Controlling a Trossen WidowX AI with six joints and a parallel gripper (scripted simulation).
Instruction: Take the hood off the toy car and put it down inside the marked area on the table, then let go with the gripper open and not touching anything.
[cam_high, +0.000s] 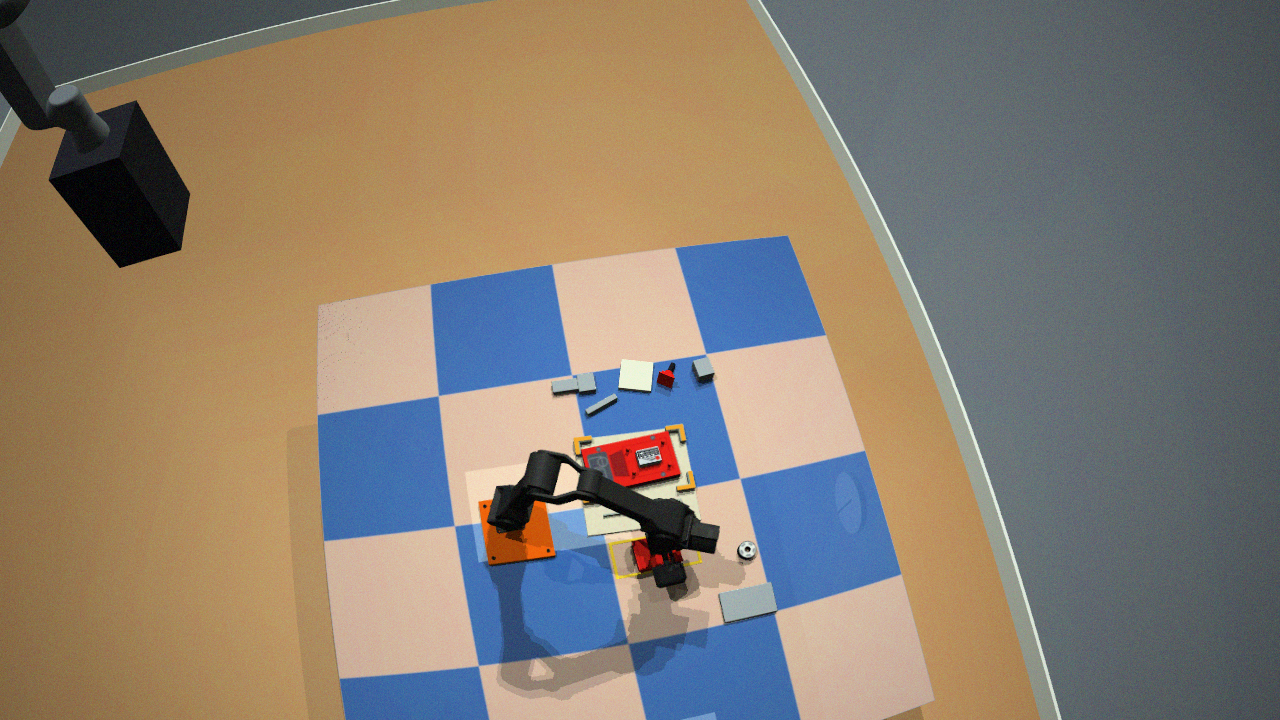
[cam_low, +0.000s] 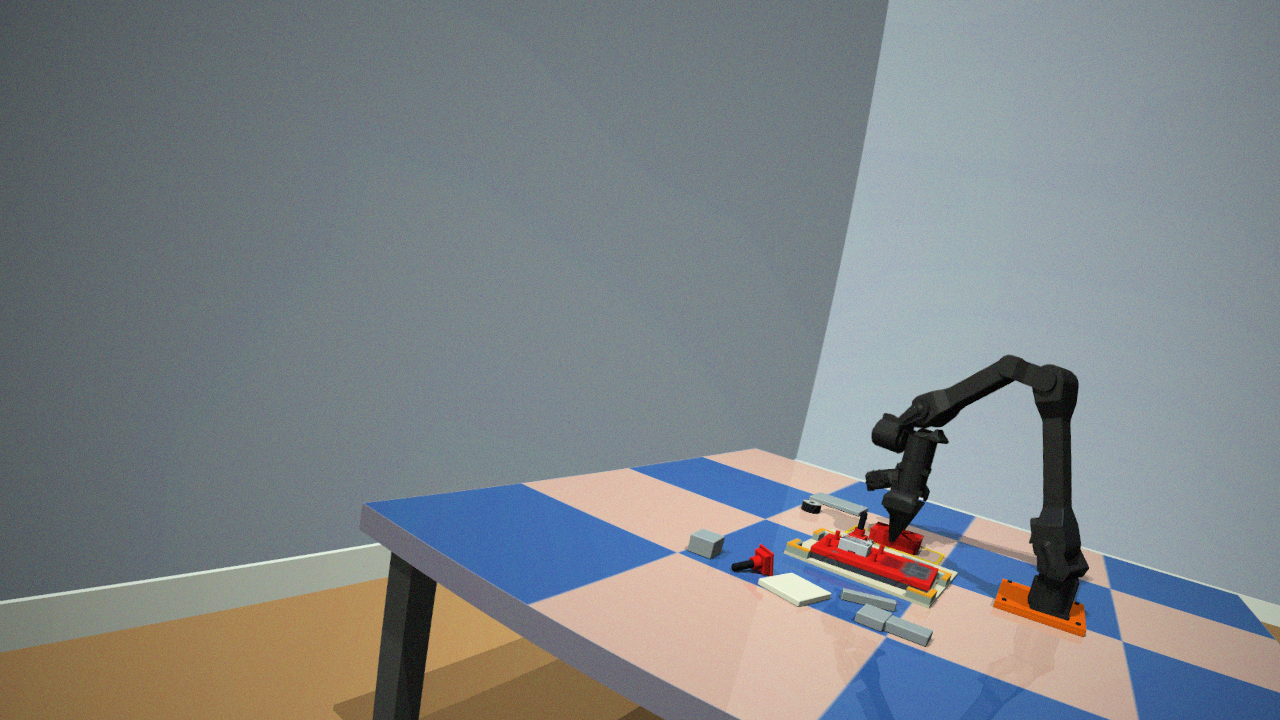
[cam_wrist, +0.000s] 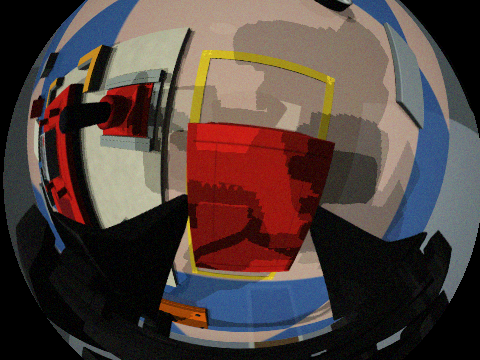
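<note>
My gripper tip is now right at the red hood. Also, from my gripper tip: grey block 22 cm ahead, 40 cm to the left; then cream tile 7 cm ahead, 43 cm to the left, 1 cm below.
</note>
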